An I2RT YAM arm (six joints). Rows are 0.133 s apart.
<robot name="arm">
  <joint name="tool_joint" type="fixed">
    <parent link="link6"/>
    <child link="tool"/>
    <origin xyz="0 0 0" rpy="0 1.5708 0"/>
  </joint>
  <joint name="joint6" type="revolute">
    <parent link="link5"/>
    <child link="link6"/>
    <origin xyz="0.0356 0 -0.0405" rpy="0 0 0"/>
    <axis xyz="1 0 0"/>
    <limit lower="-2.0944" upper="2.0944"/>
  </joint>
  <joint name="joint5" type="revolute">
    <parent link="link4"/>
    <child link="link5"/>
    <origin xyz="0.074 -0.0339 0.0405" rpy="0 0 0"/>
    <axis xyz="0 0 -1"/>
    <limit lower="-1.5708" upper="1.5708"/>
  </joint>
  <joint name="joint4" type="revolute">
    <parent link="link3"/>
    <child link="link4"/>
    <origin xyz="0.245 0.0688 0.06" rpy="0 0 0"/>
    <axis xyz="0 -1 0"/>
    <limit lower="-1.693" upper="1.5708"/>
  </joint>
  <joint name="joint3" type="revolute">
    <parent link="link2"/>
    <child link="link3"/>
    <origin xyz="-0.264 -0.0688 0" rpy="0 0 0"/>
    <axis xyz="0 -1 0"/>
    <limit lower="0" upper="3.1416"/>
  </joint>
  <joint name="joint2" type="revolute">
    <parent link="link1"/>
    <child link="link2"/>
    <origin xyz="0.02 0.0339 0.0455" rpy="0 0 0"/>
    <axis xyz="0 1 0"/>
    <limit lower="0" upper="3.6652"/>
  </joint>
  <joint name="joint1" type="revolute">
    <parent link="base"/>
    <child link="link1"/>
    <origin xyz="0 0 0.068" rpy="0 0 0"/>
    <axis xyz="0 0 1"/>
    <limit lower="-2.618" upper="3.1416"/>
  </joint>
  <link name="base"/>
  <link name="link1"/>
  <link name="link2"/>
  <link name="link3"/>
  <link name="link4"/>
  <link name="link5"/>
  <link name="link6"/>
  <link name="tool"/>
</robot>
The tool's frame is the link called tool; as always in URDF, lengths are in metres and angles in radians.
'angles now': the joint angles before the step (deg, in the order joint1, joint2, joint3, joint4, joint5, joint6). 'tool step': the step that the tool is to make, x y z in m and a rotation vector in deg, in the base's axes. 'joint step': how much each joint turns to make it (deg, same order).
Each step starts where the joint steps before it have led.
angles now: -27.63 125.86 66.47 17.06 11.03 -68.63
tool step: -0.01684 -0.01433 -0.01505 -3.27 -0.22 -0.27
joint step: -2.78 1.51 -3.42 7.43 -0.08 -3.79
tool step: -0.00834 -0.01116 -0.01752 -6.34 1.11 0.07
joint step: -1.69 3.44 -1.50 8.53 2.32 -5.93
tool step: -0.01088 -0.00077 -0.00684 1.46 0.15 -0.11
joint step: -1.01 0.03 -2.08 1.11 -1.41 0.39
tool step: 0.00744 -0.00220 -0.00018 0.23 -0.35 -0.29
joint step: 0.32 0.95 2.06 -1.09 0.26 0.69
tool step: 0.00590 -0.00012 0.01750 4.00 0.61 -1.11
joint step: 0.35 -2.88 2.48 -8.71 -0.77 3.35
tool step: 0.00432 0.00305 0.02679 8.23 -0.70 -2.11
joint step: 0.39 -4.29 3.15 -12.47 -3.19 7.17
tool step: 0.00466 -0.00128 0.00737 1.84 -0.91 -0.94
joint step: 0.12 -0.35 1.86 -2.72 -0.72 2.21
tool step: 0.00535 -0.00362 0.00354 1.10 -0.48 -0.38
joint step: -0.08 0.57 2.20 -1.94 -0.65 1.04
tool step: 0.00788 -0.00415 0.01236 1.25 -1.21 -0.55
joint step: 0.02 -0.17 3.22 -3.20 -0.84 1.60
